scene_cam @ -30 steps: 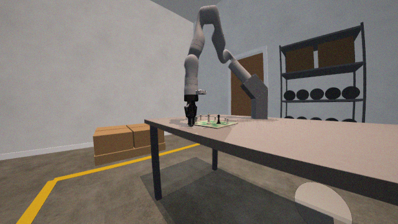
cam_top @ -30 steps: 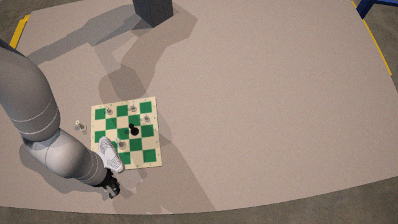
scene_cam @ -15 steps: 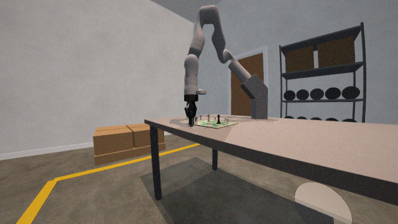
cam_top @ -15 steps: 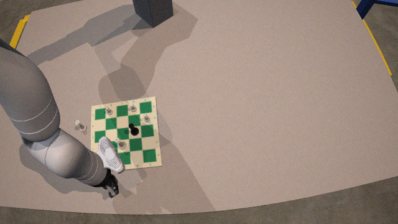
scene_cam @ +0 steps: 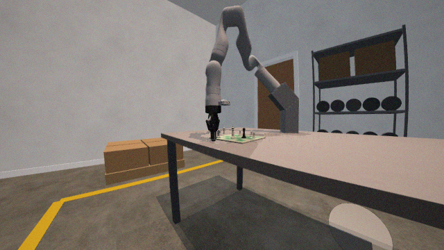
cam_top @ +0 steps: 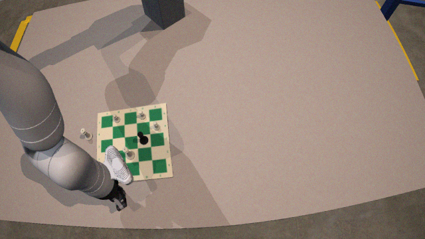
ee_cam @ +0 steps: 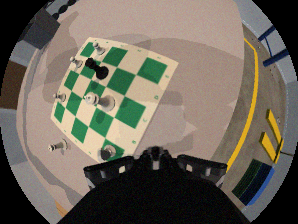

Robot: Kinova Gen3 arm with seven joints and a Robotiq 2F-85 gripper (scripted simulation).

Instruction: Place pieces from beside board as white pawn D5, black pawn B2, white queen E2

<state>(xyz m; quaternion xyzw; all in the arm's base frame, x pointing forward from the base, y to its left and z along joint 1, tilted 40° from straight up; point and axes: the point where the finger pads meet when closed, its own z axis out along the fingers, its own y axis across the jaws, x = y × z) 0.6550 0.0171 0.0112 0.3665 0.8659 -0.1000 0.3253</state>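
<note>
The cream chessboard lies 140 mm behind my hand, 20 mm to the left of it and 20 mm below it. From my hand the other things lie so: black pawn (10 mm below); tall black piece (150 mm behind, 60 mm to the left, 10 mm above).
</note>
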